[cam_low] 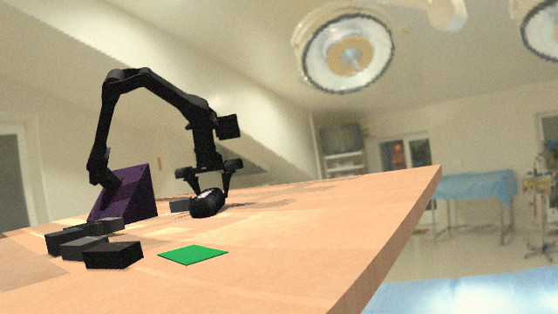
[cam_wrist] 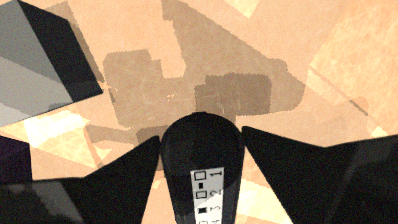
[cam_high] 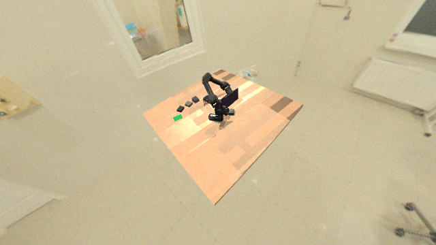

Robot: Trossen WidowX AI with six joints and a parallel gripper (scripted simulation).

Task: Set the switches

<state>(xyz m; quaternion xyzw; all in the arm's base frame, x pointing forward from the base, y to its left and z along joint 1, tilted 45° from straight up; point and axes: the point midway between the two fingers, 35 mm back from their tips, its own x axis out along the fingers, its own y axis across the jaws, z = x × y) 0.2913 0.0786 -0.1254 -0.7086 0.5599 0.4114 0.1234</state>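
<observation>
The grey block is 14 cm behind my gripper tip and 1 cm below it. Round my gripper tip: flat green card 29 cm ahead, 39 cm to the right, 3 cm below.
</observation>
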